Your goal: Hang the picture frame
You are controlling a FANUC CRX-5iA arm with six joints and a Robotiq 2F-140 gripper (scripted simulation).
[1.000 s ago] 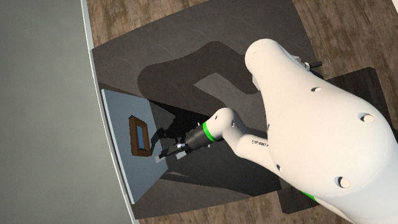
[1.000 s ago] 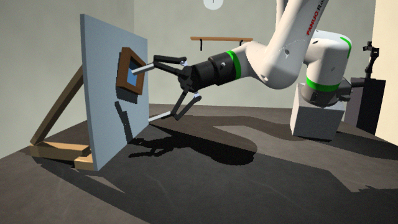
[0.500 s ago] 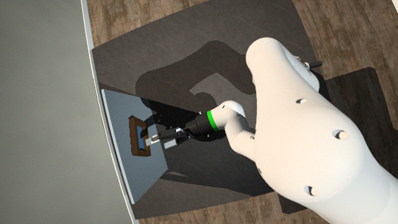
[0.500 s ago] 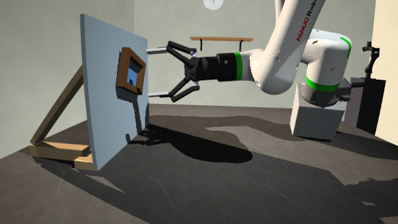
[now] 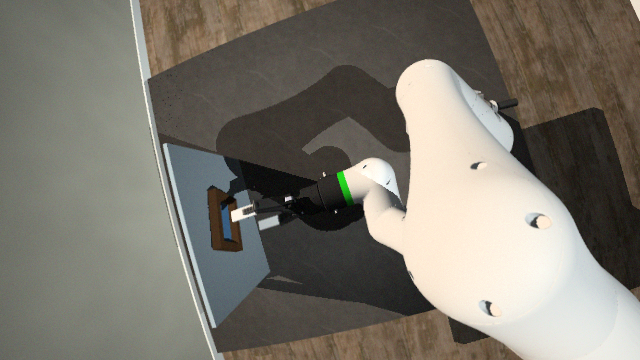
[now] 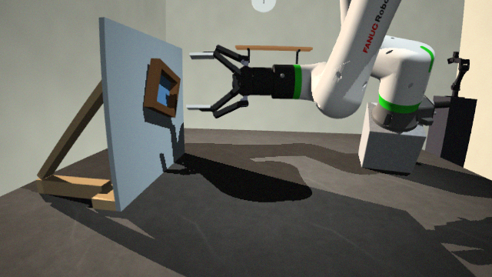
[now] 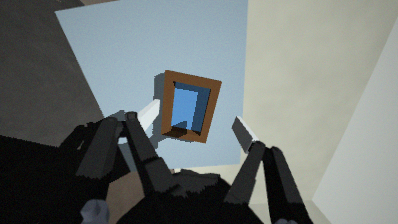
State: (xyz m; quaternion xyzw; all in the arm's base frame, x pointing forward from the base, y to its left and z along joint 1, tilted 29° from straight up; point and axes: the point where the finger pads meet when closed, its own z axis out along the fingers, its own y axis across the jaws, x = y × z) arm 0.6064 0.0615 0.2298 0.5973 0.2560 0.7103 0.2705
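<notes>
My hand is 10 cm short of the picture frame, 3 cm above it and 1 cm to the left of it. The rest, counted from my hand: pale blue wall panel 12 cm ahead, 8 cm below.
</notes>
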